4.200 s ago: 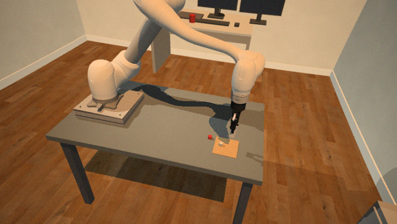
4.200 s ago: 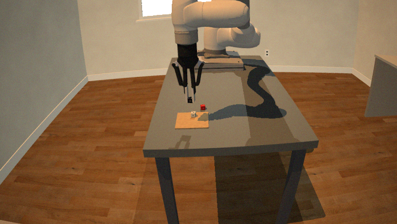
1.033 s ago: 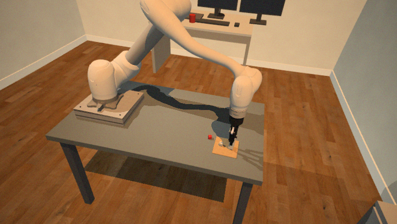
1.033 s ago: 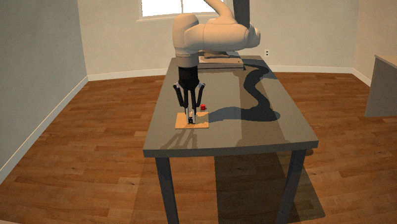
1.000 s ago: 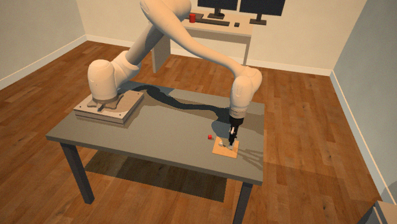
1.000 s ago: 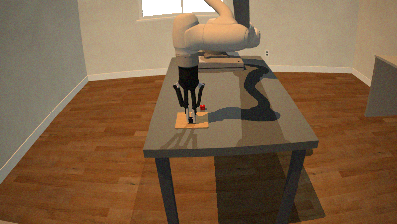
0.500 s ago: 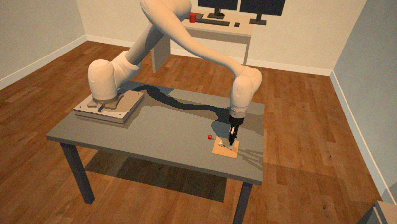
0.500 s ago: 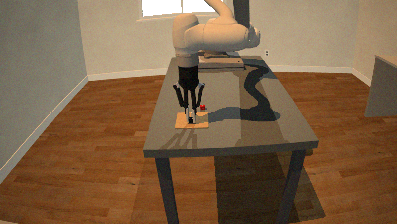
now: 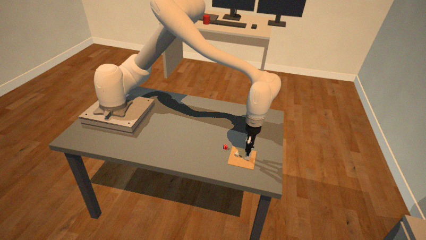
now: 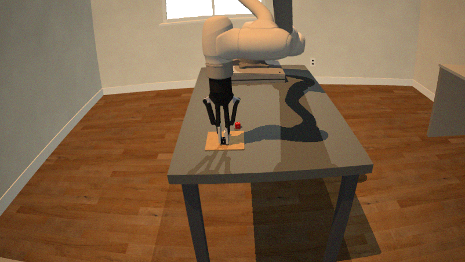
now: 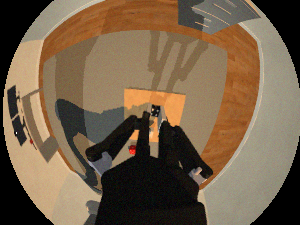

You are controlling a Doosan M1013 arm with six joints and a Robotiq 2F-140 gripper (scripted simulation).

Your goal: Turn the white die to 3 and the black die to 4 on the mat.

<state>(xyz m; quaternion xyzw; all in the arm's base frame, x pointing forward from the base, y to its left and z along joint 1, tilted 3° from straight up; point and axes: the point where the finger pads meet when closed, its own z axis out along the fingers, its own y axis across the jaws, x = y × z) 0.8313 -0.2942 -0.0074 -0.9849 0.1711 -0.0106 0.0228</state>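
Now: the black die 30 mm below my hand. From my hand the other things lie so: white die (60 mm behind, 30 mm below, 20 mm to the left); then orange mat (40 mm below, 30 mm behind, 10 mm to the left); then red die (120 mm behind, 70 mm to the left, 40 mm below).
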